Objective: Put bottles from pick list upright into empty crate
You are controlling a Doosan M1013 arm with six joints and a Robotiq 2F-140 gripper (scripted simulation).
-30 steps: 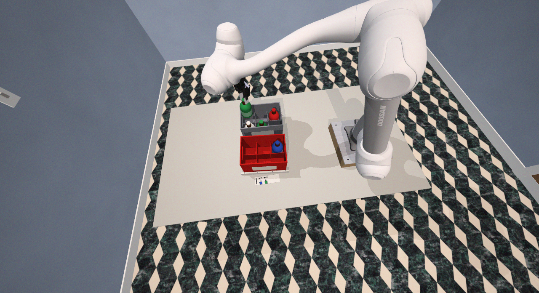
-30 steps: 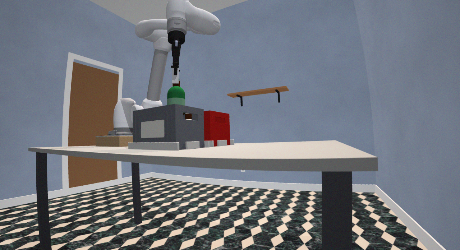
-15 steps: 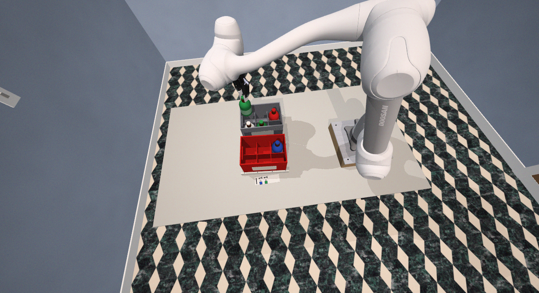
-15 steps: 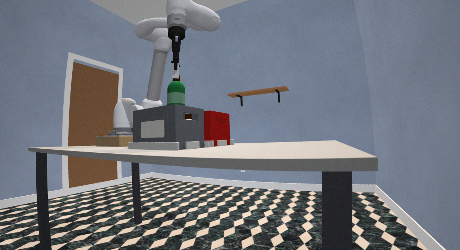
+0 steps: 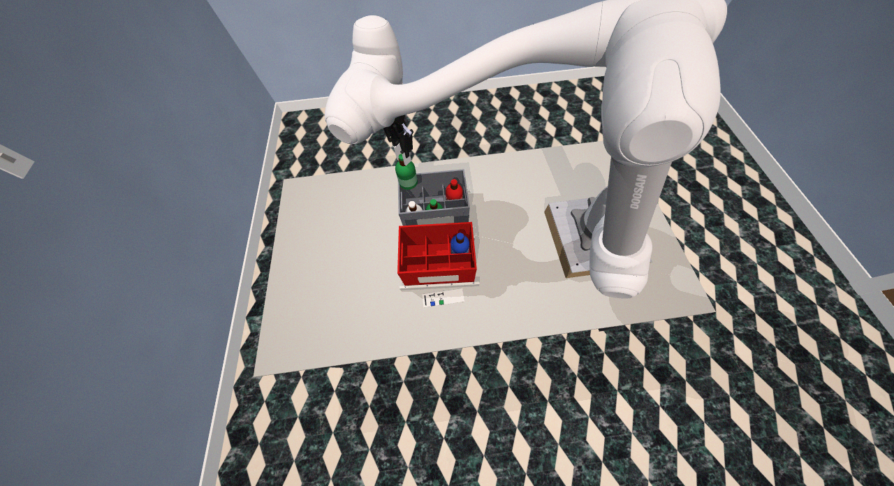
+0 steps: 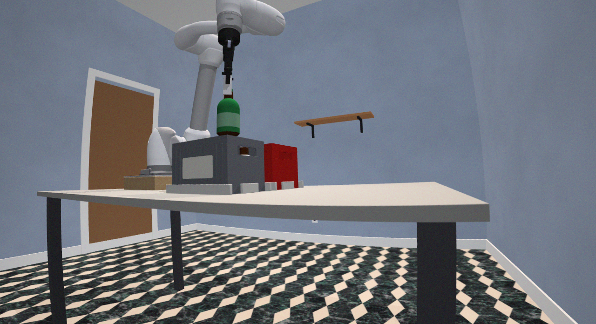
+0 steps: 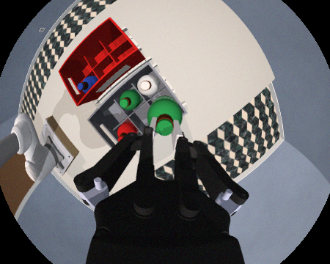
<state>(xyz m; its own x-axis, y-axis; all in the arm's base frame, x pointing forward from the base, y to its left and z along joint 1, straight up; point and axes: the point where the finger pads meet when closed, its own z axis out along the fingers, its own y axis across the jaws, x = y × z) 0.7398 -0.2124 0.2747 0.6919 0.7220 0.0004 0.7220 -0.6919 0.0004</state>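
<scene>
The green-label bottle is 80 mm below my hand. The rest, counted from my hand: white-label bottle (90 mm to the left, 260 mm below); red-label bottle (180 mm behind, 260 mm below); grey crate (90 mm behind, 40 mm to the left, 260 mm below).
</scene>
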